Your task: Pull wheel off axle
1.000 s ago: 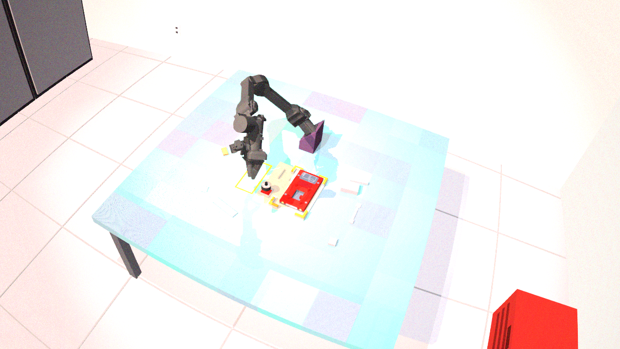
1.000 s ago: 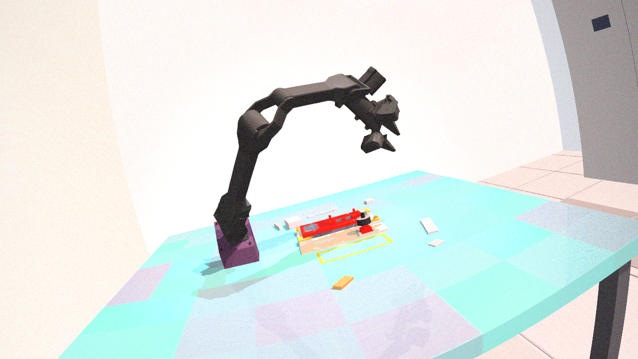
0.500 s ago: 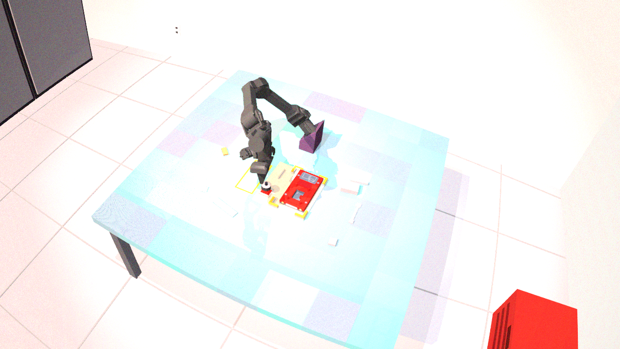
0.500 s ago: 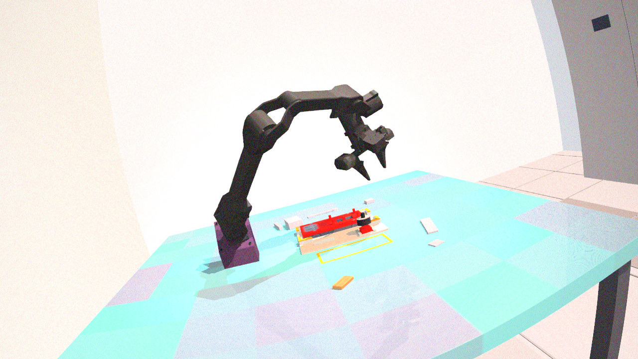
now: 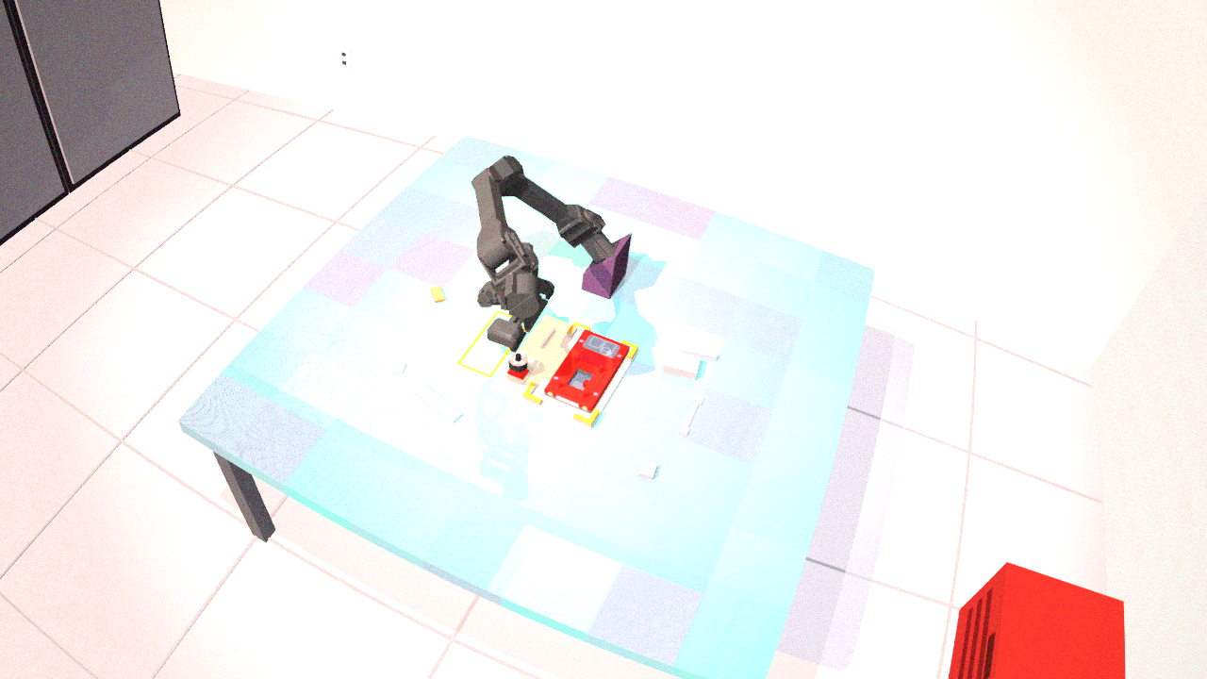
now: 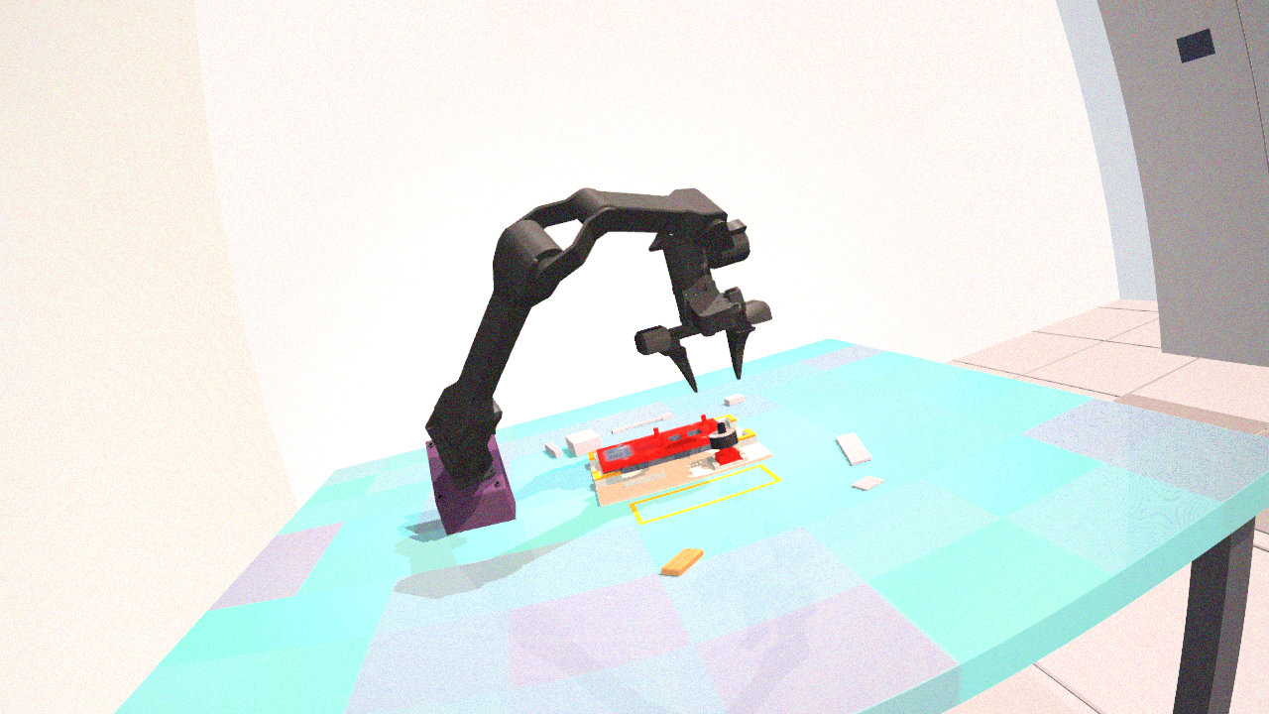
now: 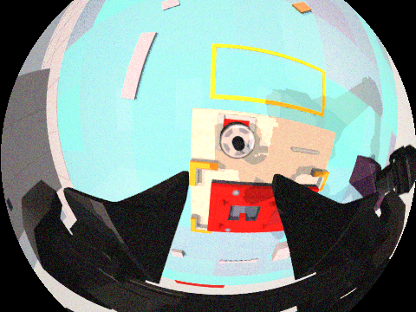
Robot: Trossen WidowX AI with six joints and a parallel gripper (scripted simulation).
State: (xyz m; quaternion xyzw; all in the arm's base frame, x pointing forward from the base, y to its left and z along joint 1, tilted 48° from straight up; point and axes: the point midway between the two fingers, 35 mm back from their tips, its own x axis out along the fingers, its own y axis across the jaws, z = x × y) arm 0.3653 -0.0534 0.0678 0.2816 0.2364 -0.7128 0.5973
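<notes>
Right now my gripper tip is 1 cm past the wheel, 1 cm to the left of it and 7 cm above it. From my gripper tip the other things lie so: beige board (5 cm behind, 10 cm to the left, 10 cm below).
</notes>
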